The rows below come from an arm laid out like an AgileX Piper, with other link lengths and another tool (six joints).
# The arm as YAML. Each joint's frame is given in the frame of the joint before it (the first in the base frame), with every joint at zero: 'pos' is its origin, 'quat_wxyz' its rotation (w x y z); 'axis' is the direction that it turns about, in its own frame. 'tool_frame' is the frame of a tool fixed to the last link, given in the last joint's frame.
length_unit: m
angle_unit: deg
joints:
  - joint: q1
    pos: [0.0, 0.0, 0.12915]
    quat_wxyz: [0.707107, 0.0, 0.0, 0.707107]
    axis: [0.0, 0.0, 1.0]
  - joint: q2
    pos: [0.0, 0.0, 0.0]
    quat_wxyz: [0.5, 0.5, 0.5, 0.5]
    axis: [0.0, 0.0, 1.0]
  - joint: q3
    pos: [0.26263, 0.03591, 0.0]
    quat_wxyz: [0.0, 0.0, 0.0, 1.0]
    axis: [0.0, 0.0, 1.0]
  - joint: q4
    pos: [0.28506, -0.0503, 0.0]
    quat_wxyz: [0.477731, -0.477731, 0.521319, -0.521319]
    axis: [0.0, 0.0, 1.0]
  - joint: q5
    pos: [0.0, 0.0, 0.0]
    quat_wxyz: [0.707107, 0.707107, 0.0, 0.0]
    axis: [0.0, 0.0, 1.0]
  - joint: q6
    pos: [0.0, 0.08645, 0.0]
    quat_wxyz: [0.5, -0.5, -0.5, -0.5]
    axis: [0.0, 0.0, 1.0]
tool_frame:
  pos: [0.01, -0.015, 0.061]
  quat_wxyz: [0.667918, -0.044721, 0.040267, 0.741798]
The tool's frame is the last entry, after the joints.
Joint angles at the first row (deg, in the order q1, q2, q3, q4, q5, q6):
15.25, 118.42, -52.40, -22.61, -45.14, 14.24
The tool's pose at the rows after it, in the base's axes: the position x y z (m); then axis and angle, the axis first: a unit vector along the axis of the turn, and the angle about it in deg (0 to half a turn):
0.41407 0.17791 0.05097 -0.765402 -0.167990 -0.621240 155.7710
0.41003 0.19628 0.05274 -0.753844 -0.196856 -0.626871 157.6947
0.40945 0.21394 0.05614 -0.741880 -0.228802 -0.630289 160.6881
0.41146 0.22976 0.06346 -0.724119 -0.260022 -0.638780 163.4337
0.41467 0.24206 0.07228 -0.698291 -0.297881 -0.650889 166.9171
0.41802 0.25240 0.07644 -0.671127 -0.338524 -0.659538 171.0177
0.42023 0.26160 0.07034 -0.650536 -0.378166 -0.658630 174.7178
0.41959 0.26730 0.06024 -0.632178 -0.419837 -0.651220 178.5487
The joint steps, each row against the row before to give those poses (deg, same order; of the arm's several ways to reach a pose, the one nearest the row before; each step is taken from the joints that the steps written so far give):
2.32, -0.89, 0.00, 2.35, 0.59, -2.98
3.46, -0.06, -0.49, 4.34, 0.77, -6.03
3.36, 0.00, -1.52, 4.94, 2.10, -7.28
2.66, 0.00, -1.97, 4.01, 1.44, -7.01
1.99, 0.00, -1.87, 3.27, 0.60, -8.13
1.70, 0.71, -1.87, 3.09, 0.12, -8.84
1.45, 1.95, -1.85, 2.34, 0.00, -7.78
1.21, 1.82, -0.99, 2.10, -0.01, -7.76

